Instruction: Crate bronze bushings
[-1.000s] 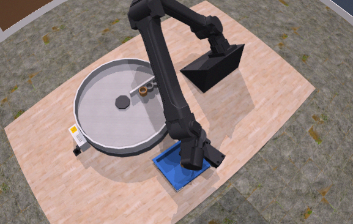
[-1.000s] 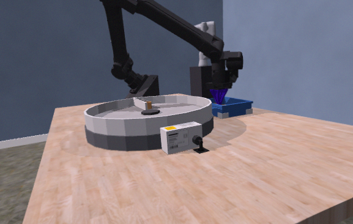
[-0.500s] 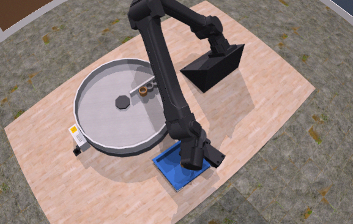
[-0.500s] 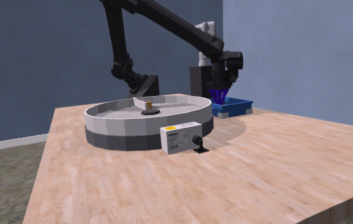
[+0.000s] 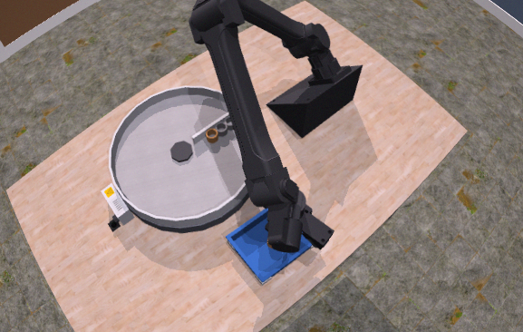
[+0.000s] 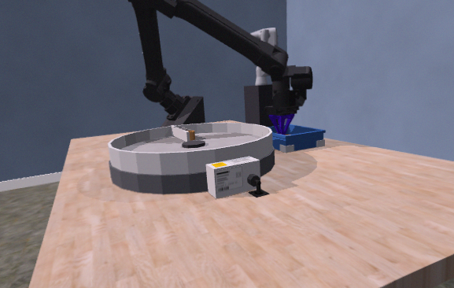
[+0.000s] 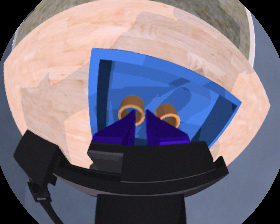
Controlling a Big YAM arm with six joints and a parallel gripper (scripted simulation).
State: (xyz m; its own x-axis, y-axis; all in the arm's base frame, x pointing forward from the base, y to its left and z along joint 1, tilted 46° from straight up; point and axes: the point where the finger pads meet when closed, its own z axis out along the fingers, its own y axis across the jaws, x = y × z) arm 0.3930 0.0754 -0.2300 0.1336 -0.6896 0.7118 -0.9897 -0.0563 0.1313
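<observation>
My gripper is now 40 mm short of the blue crate, 10 mm to the left of it and 10 mm above it. The rest, counted from my hand: grey turning table: 350 mm to the right, 50 mm ahead, 20 mm above.
</observation>
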